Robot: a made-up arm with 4 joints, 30 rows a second.
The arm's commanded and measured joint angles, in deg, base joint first. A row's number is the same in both.
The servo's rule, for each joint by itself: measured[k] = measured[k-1] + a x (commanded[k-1-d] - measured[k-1]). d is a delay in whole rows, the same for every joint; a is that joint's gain. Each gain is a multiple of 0.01, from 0.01 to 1. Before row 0 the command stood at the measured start. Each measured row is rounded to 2 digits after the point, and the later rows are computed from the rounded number. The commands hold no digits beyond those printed.
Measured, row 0:
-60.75, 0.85, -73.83, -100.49
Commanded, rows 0 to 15:
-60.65, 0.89, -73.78, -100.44
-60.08, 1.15, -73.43, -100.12
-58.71, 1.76, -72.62, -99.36
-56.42, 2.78, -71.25, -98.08
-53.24, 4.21, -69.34, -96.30
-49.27, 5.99, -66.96, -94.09
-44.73, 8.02, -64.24, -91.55
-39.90, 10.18, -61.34, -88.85
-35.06, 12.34, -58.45, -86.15
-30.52, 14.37, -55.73, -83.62
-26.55, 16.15, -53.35, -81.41
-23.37, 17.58, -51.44, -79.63
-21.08, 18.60, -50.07, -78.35
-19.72, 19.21, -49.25, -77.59
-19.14, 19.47, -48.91, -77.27
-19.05, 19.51, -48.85, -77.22
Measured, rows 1 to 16:
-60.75, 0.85, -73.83, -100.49
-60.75, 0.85, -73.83, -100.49
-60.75, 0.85, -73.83, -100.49
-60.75, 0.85, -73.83, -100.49
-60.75, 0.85, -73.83, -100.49
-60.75, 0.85, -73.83, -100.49
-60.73, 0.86, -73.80, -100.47
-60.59, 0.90, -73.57, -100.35
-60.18, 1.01, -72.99, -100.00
-59.35, 1.24, -71.93, -99.33
-58.01, 1.63, -70.35, -98.27
-56.09, 2.20, -68.28, -96.81
-53.59, 2.96, -65.82, -94.97
-50.58, 3.90, -63.09, -92.83
-47.17, 5.00, -60.26, -90.49
-43.51, 6.22, -57.50, -88.09
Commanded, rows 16 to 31:
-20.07, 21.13, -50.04, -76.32
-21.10, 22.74, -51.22, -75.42
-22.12, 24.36, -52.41, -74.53
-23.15, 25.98, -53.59, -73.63
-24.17, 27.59, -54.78, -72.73
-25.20, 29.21, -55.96, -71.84
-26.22, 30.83, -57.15, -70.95
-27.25, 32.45, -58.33, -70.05
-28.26, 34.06, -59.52, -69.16
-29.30, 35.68, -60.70, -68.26
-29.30, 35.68, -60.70, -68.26
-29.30, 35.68, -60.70, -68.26
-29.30, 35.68, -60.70, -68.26
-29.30, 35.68, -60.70, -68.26
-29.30, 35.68, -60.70, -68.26
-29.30, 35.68, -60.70, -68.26
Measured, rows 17 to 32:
-39.78, 7.51, -54.97, -85.75
-36.17, 8.82, -52.82, -83.61
-32.85, 10.09, -51.14, -81.77
-29.96, 11.28, -49.99, -80.31
-27.58, 12.34, -49.33, -79.25
-25.70, 13.27, -49.04, -78.54
-24.46, 14.29, -49.65, -77.76
-23.72, 15.39, -50.61, -76.94
-23.37, 16.56, -51.71, -76.10
-23.32, 17.78, -52.86, -75.24
-23.51, 19.06, -54.03, -74.36
-23.88, 20.38, -55.21, -73.48
-24.39, 21.74, -56.39, -72.59
-25.02, 23.13, -57.57, -71.70
-25.73, 24.55, -58.76, -70.81
-26.52, 26.00, -59.94, -69.92

